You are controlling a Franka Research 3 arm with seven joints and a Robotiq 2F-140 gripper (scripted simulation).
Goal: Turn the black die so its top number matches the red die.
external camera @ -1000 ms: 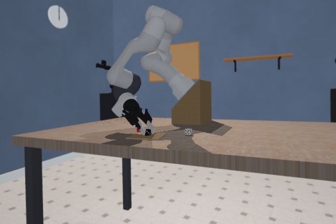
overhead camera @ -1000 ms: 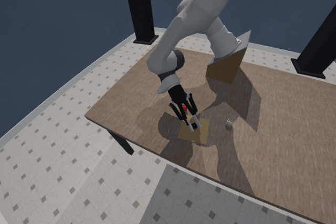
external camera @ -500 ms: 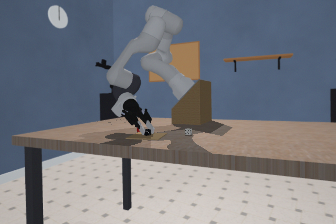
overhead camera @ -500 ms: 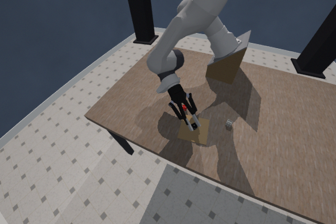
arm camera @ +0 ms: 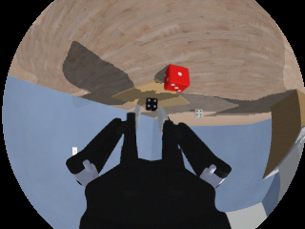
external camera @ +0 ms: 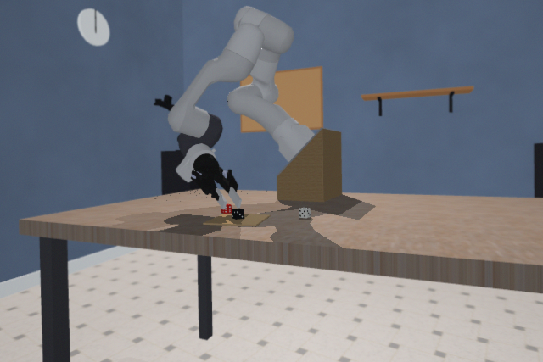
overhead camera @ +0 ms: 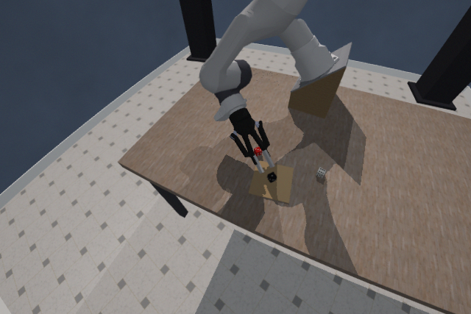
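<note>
Right now the black die is 4 cm to the left of my hand, 4 cm below it and 3 cm ahead of it. From my hand the other things lie so: white die (21 cm to the left, 4 cm below, 4 cm behind); red die (7 cm behind, 4 cm to the right, 4 cm below); tan mat (5 cm to the left, 5 cm below, 3 cm ahead).
</note>
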